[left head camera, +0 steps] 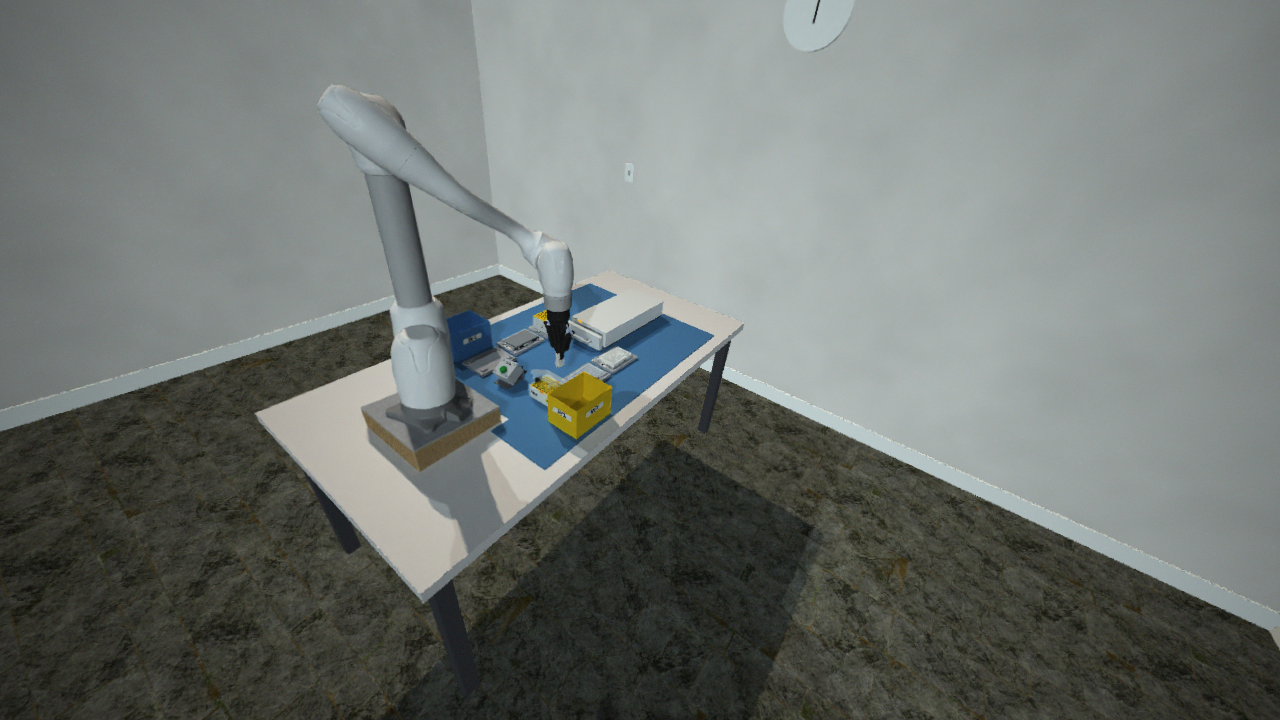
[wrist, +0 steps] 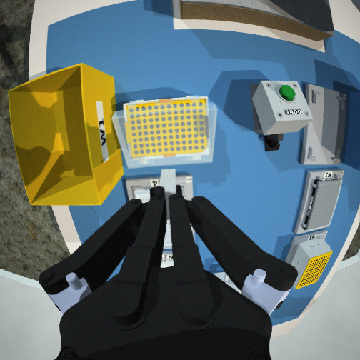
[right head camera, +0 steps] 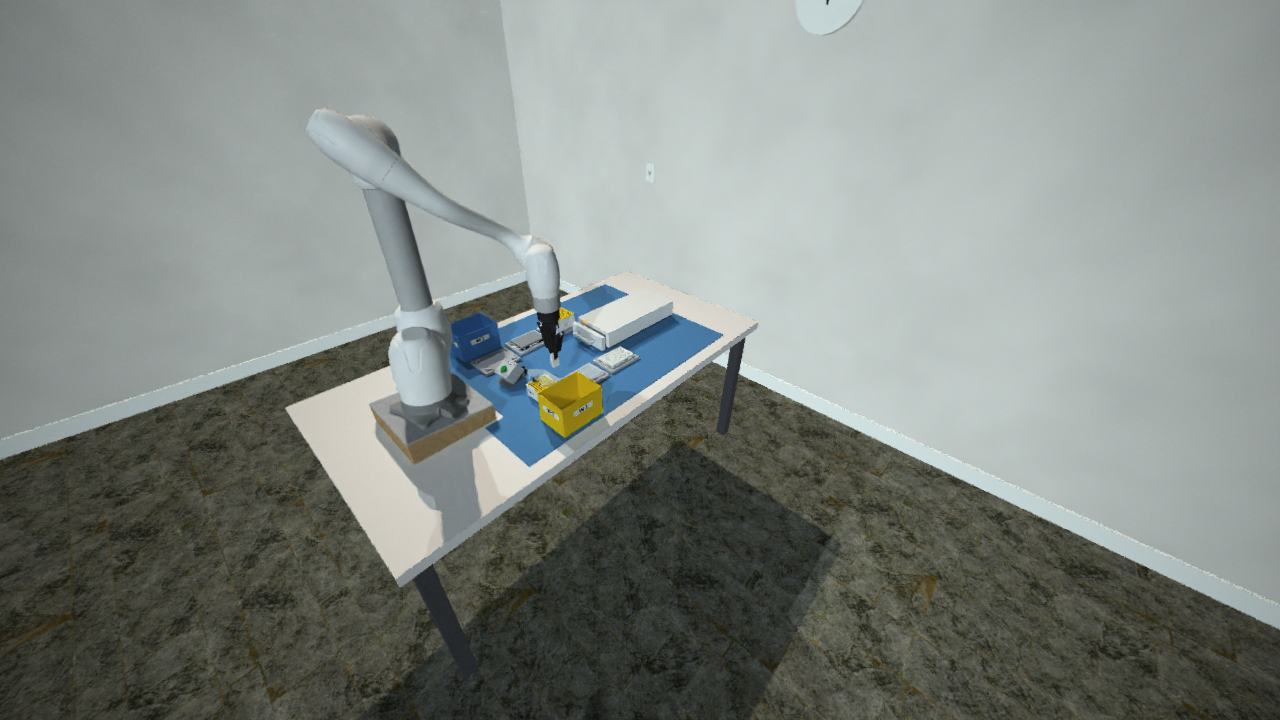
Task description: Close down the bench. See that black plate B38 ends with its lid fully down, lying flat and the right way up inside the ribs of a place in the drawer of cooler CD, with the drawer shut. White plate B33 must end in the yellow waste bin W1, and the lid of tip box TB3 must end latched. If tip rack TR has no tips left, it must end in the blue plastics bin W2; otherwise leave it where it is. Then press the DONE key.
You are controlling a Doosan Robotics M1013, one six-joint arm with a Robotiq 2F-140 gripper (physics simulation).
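Seen in the pictures: gripper, between the fingertips: (left head camera: 560,365) (right head camera: 555,365); arm's base, origin of its link: (left head camera: 430,409) (right head camera: 430,406).
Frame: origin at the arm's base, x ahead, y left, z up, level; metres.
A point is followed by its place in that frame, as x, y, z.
Tip box TB3 (wrist: 167,131) (left head camera: 542,386) @(0.299, -0.206, -0.023) stands beside yellow bin W1 (wrist: 100,175) (left head camera: 580,409) @(0.195, -0.429, 0.047) (right head camera: 571,407) @(0.214, -0.434, 0.040). Its clear lid lies over the yellow top in the wrist view; whether it is latched cannot be told. My gripper (wrist: 168,179) (left head camera: 560,359) @(0.363, -0.239, 0.044) (right head camera: 554,358) @(0.363, -0.239, 0.044) is shut and empty, above nest N4, just beyond the box's edge. A white plate (wrist: 143,194) in N4 is mostly hidden by my fingers. A grey-lidded dark plate (wrist: 322,205) lies in N3. The yellow-topped rack (wrist: 313,270) stands in N1; tips cannot be made out. The green DONE key (wrist: 287,92) is on its box. Plate labels are unreadable.
The white cooler (left head camera: 626,315) @(0.892, -0.244, 0.014) (right head camera: 631,315) @(0.891, -0.240, 0.013) stands at the back; its handled drawer front (left head camera: 586,335) @(0.681, -0.158, -0.017) faces the robot, and how far it is shut is unclear. Blue bin W2 (left head camera: 469,340) @(0.364, 0.187, 0.002) (right head camera: 474,340) @(0.353, 0.189, 0.011) stands by the grey fixture (wrist: 320,131). Another white plate (left head camera: 615,359) @(0.626, -0.331, -0.047) lies near the cooler.
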